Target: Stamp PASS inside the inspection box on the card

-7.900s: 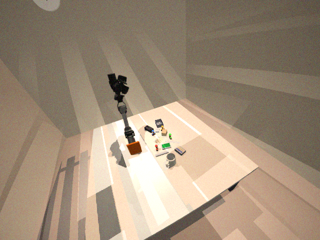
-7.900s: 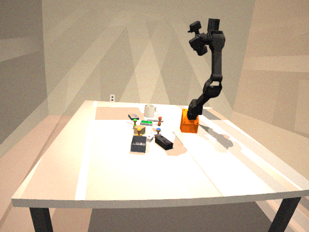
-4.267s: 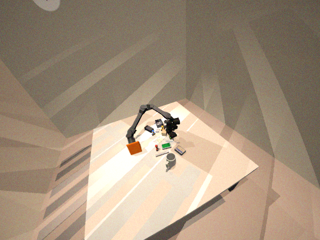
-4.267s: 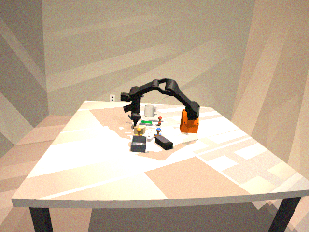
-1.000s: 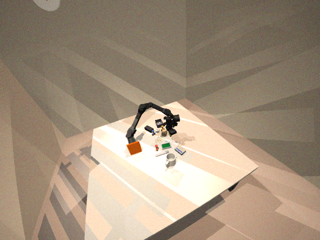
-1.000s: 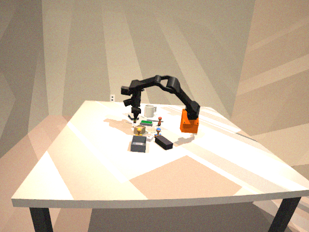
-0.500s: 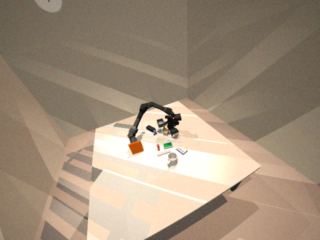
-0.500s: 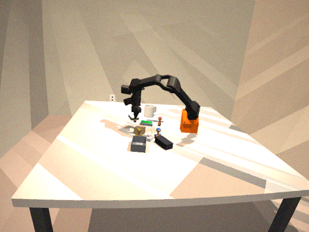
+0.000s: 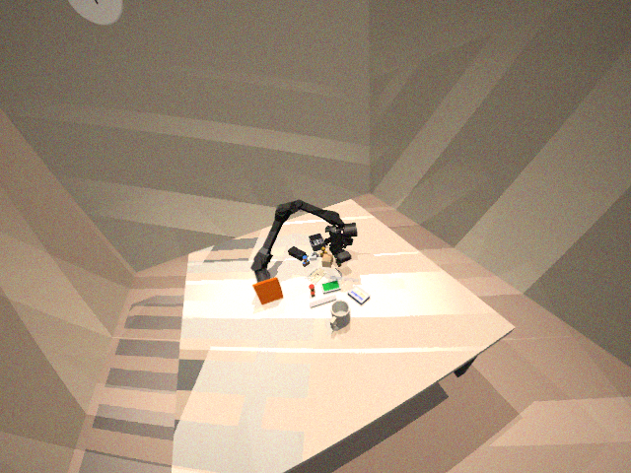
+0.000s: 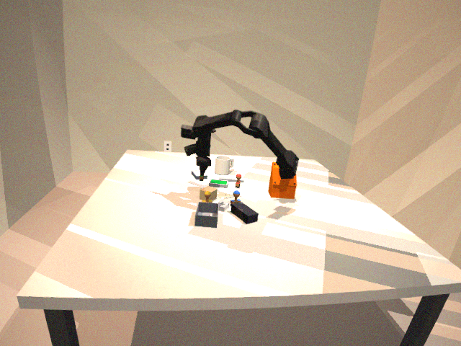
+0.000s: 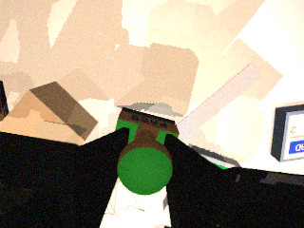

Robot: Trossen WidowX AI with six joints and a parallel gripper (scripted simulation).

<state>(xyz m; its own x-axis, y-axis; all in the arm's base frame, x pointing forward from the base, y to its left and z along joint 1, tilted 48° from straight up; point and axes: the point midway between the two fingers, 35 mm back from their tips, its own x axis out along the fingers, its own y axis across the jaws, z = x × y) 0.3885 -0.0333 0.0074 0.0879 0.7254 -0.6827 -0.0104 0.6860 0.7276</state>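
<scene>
Right now the green ink pad is 90 mm behind my gripper tip, 80 mm to the right of it and 70 mm below it. Also, from my gripper tip: green-knobbed stamp (right at my gripper tip); yellow-knobbed stamp (20 mm behind, 160 mm to the left, 60 mm below); pale card (120 mm behind, 40 mm to the left, 80 mm below).
</scene>
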